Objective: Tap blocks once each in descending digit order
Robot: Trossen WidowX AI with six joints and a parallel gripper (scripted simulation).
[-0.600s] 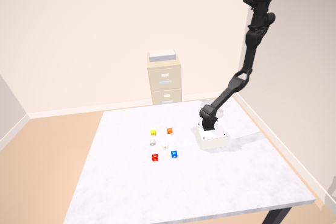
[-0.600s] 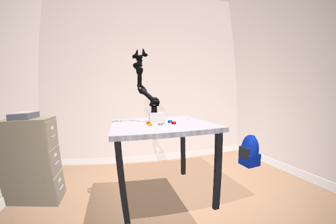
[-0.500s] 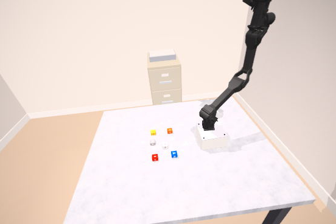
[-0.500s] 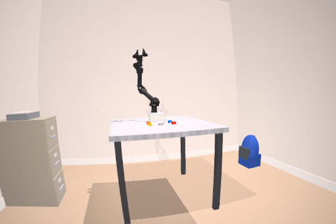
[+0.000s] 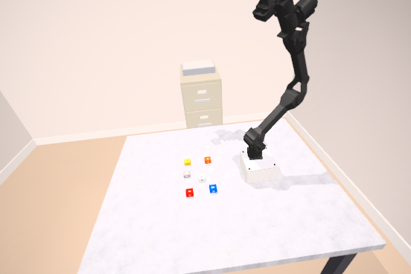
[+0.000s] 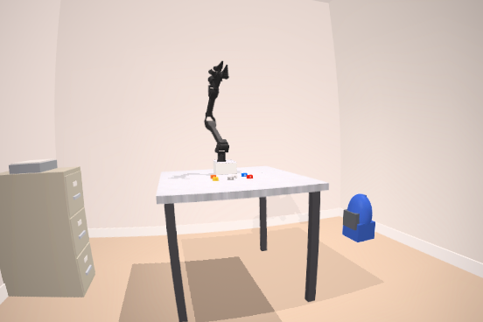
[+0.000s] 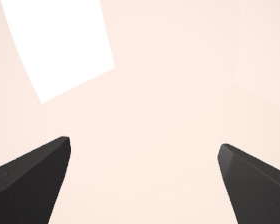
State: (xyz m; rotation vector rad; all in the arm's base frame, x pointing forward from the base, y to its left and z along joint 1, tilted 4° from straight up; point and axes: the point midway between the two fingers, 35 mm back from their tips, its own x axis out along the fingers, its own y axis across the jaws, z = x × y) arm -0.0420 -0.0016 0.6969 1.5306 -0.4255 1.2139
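Right now my gripper tip is 210 mm short of the blue block, 90 mm to the right of it and 800 mm above it. Also, from my gripper tip: red block 320 mm ahead, 110 mm to the left, 800 mm below; then yellow block 350 mm ahead, 100 mm to the right, 800 mm below; then orange block 240 mm ahead, 110 mm to the right, 800 mm below.
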